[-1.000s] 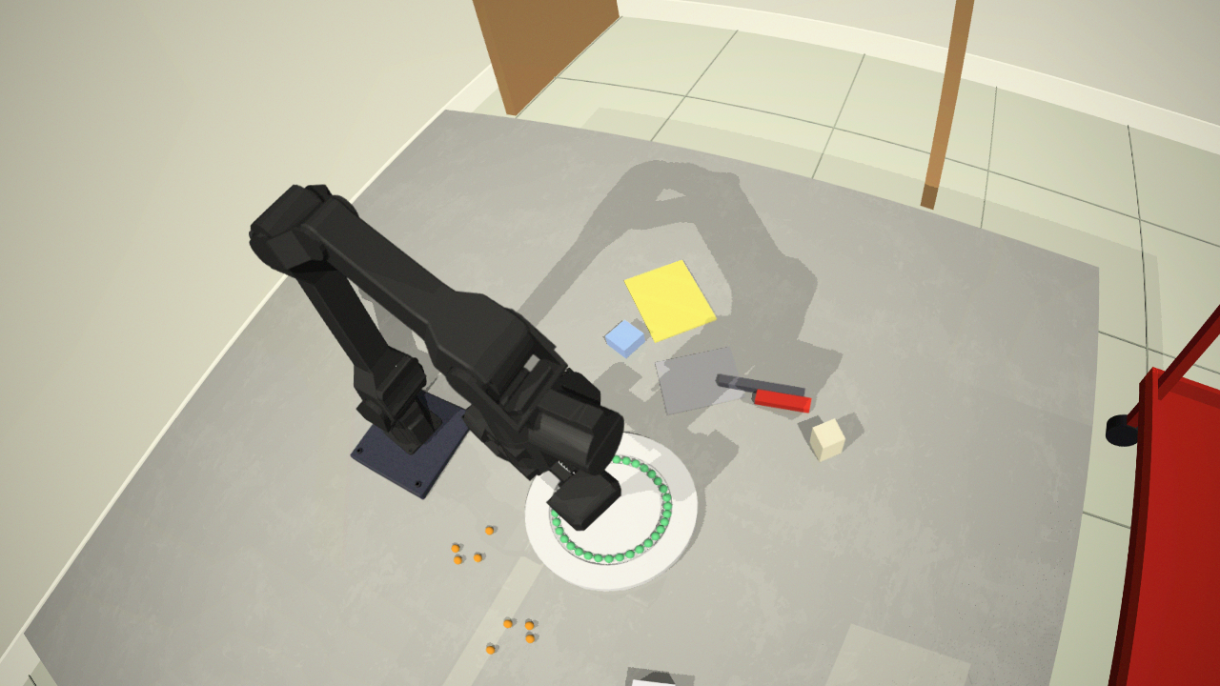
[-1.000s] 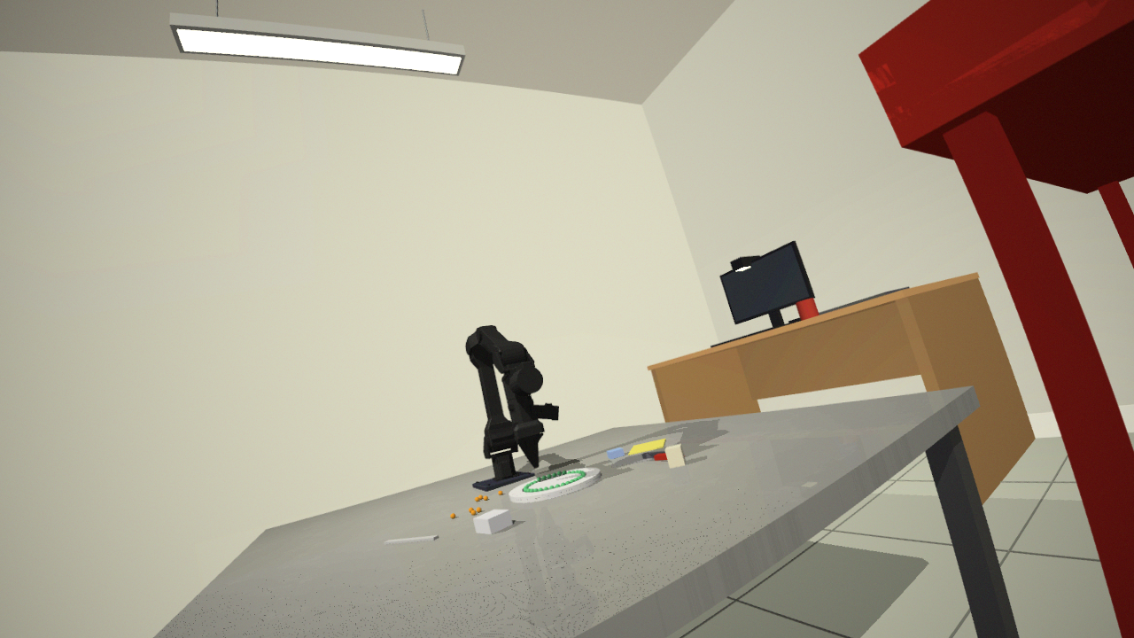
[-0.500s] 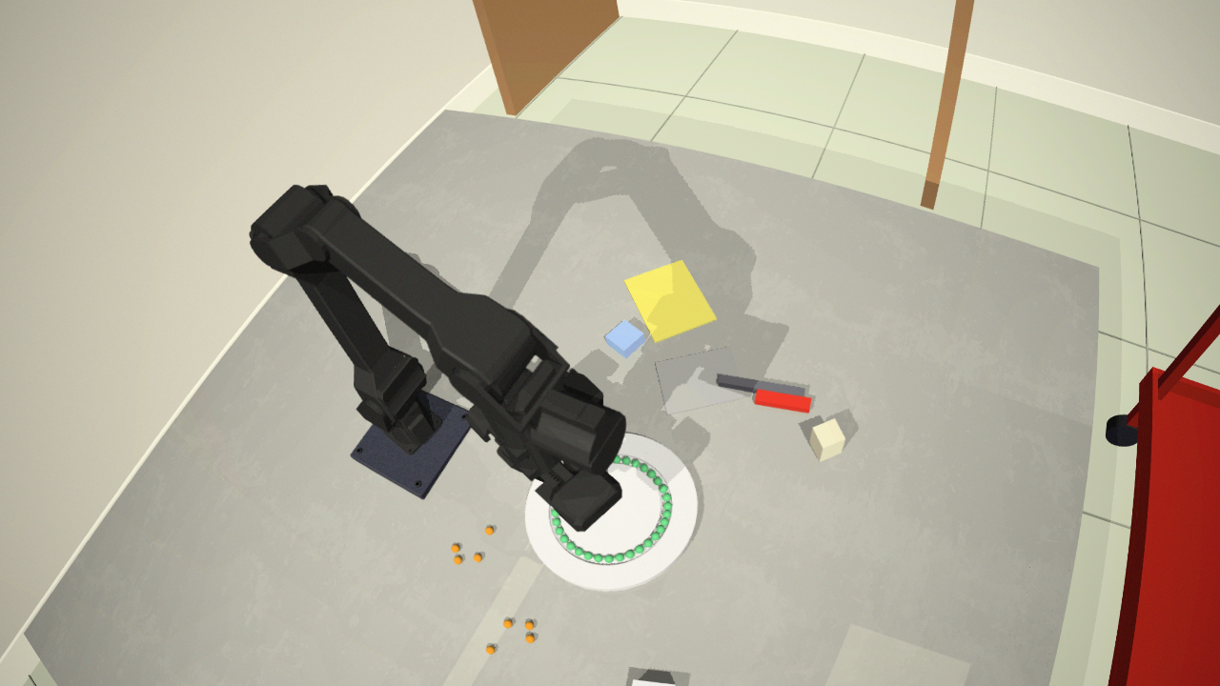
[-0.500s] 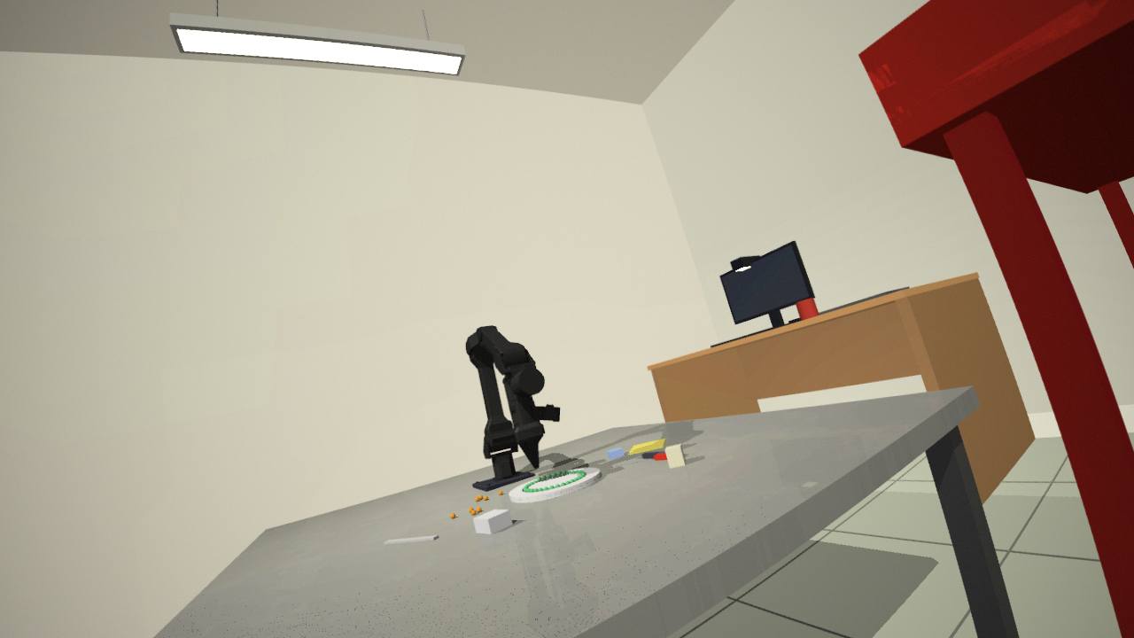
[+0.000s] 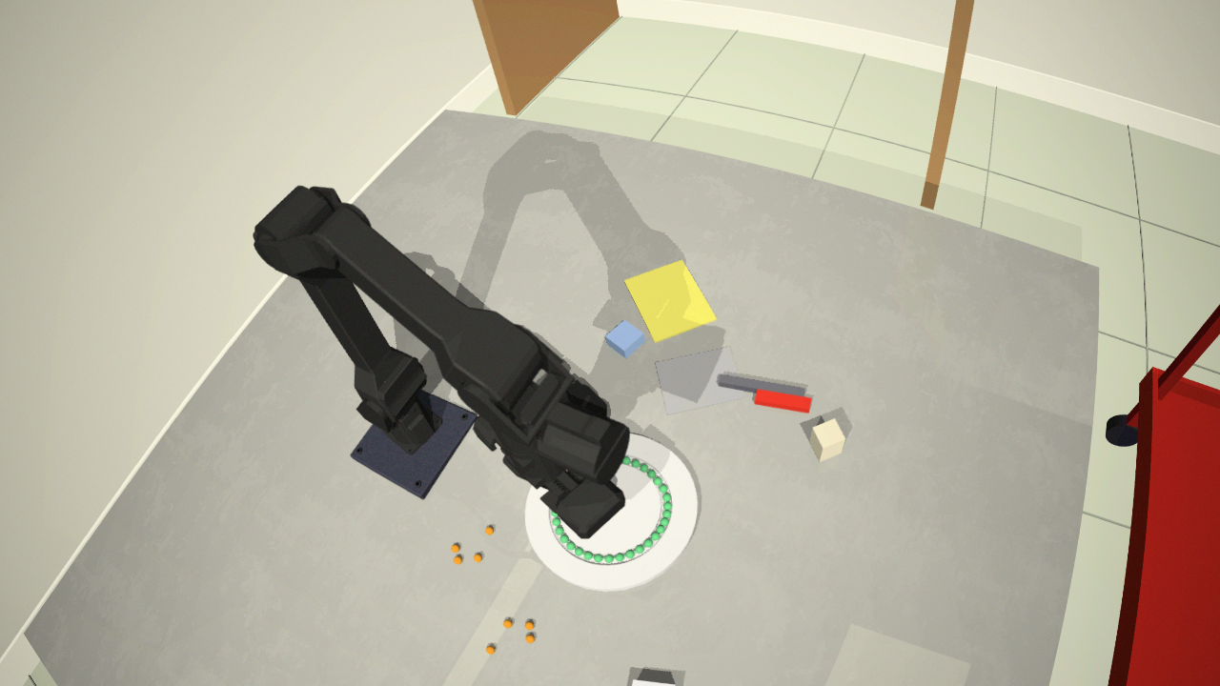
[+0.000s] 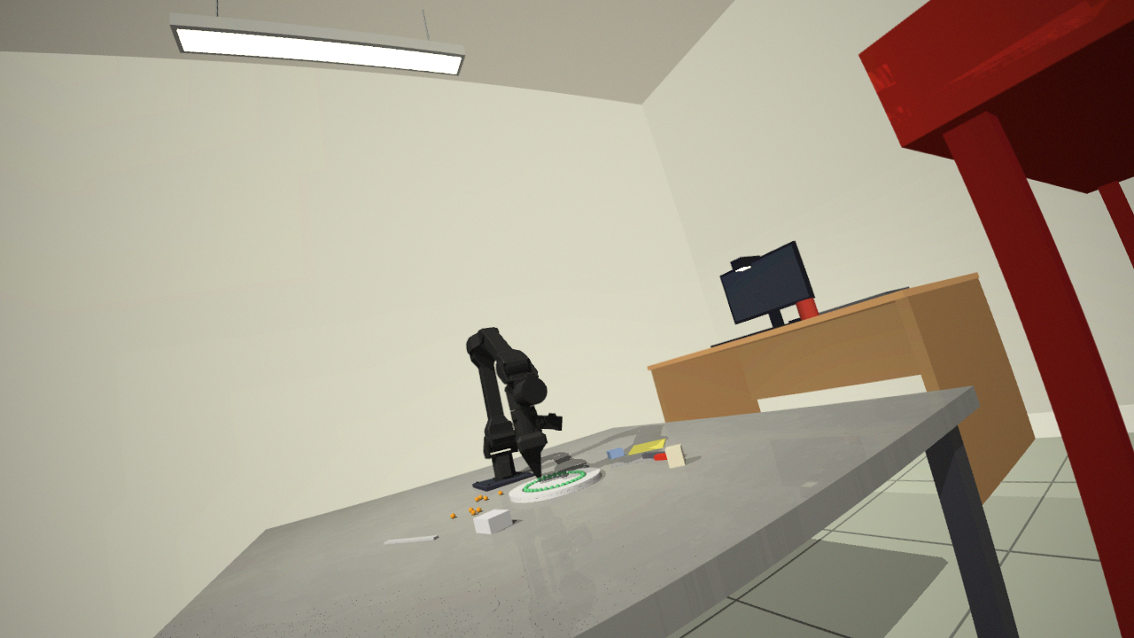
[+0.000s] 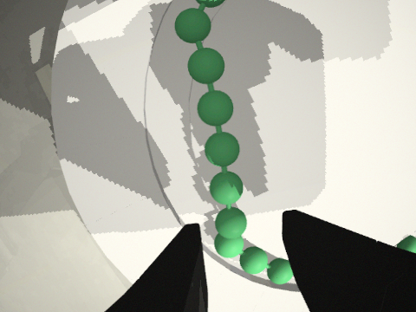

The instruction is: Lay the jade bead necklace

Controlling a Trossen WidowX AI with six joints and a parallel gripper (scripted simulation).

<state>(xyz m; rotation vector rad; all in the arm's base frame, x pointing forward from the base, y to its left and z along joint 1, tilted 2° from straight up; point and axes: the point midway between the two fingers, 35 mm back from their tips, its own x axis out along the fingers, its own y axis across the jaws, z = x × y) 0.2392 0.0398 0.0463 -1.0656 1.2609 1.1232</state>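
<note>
Right now the inner disc is 50 mm ahead of my gripper tip, 20 mm to the left of it and 10 mm below it. Also, from my gripper tip: blue cube 220 mm to the left, 80 mm behind, 10 mm below; grey sheet 230 mm to the left, 30 mm ahead, 20 mm below; bead board 50 mm ahead, 20 mm to the left, 20 mm below.
</note>
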